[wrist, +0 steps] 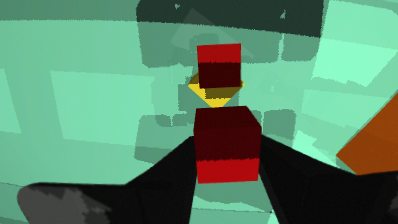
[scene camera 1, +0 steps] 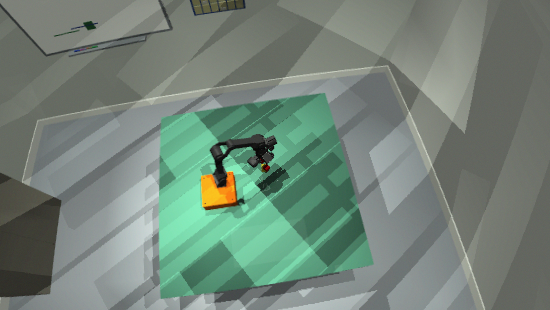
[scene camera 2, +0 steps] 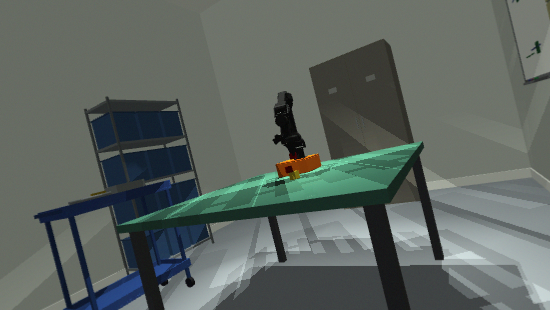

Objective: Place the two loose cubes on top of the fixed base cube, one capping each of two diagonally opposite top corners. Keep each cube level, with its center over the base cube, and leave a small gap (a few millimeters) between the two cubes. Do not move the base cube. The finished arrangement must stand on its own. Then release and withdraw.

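Observation:
With my gripper (wrist: 224,142) I am holding a red cube (wrist: 227,140). I also see a yellow cube (wrist: 215,97), and there is another red cube (wrist: 219,65) as well.

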